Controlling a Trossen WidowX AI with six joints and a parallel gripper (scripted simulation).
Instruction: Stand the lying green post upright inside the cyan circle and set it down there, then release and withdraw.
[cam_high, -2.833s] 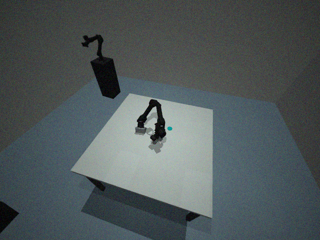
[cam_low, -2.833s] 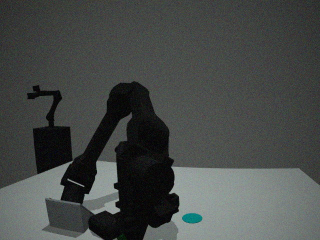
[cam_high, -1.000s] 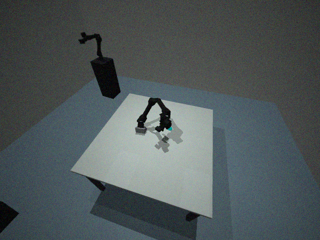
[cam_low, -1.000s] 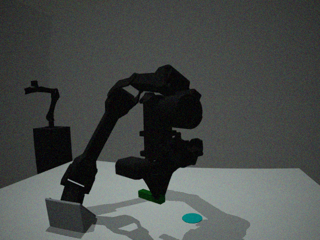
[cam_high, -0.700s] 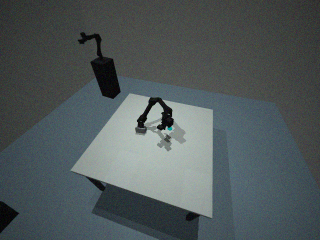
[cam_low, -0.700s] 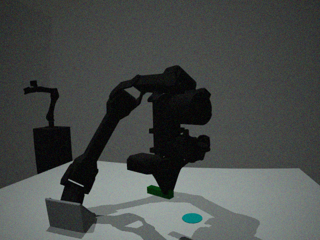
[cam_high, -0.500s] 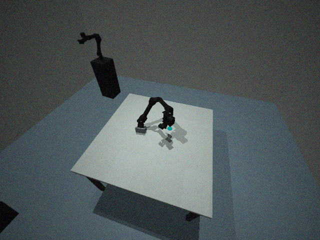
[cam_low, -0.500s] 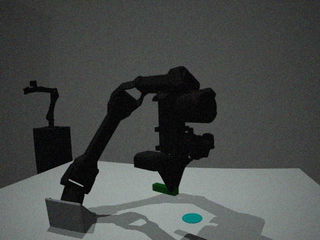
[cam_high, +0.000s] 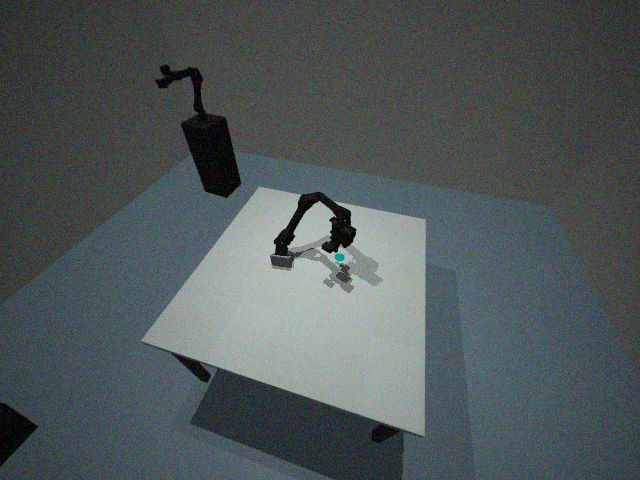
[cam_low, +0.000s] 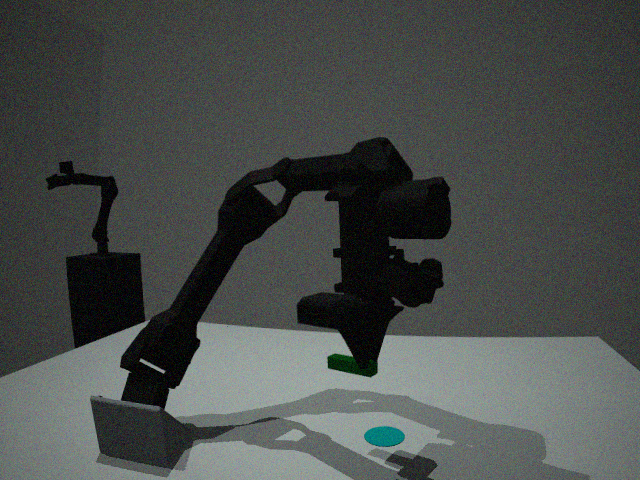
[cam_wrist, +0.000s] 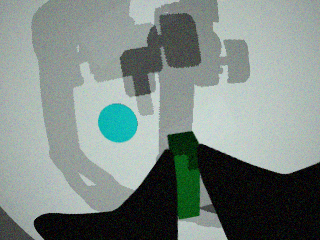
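Now: the cyan circle 10 mm ahead of my gripper tip, 80 mm to the left of it and 140 mm below it. Also, from my gripper tip: green post 20 mm behind, 10 mm to the left.
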